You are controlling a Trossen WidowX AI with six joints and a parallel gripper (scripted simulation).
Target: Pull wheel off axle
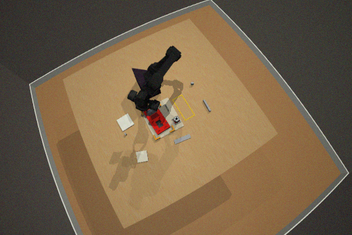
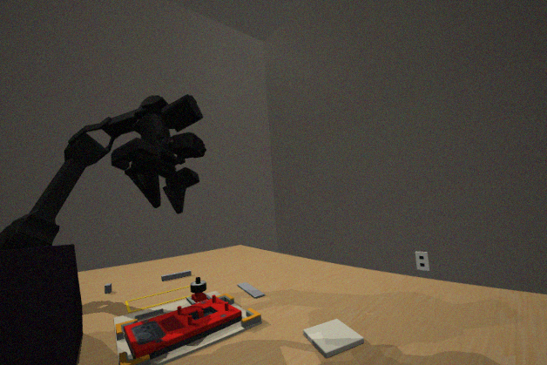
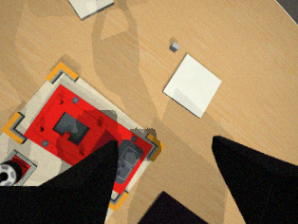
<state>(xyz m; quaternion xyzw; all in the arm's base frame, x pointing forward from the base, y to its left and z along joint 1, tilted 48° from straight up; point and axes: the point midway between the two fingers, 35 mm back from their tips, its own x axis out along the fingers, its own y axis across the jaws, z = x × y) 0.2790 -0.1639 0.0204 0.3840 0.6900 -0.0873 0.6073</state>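
Now: the wheel 200 mm below my gripper tip, 190 mm to the left of it and 90 mm ahead of it. From my gripper tip the other things lie so: small grey block: 420 mm to the left, 230 mm below, 140 mm behind; then upright axle: 210 mm below, 190 mm to the left, 80 mm ahead.
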